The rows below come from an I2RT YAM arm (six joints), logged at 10 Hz.
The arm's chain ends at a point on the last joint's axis. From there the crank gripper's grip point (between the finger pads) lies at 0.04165 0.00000 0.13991 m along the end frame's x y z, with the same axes.
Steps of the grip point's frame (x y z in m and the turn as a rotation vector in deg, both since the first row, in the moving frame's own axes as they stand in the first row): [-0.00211, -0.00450, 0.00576, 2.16, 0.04, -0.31]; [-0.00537, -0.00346, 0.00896, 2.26, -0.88, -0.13]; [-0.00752, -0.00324, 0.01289, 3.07, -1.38, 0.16]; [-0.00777, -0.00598, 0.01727, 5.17, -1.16, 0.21]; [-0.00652, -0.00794, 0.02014, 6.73, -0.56, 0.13]
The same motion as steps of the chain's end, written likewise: [-0.00219, 0.00100, 0.00589, 2.16, 0.04, -0.31]; [-0.00321, 0.00216, 0.00845, 2.26, -0.88, -0.13]; [-0.00415, 0.00417, 0.01213, 3.07, -1.38, 0.16]; [-0.00496, 0.00652, 0.01702, 5.17, -1.16, 0.21]; [-0.00517, 0.00839, 0.02070, 6.73, -0.56, 0.13]
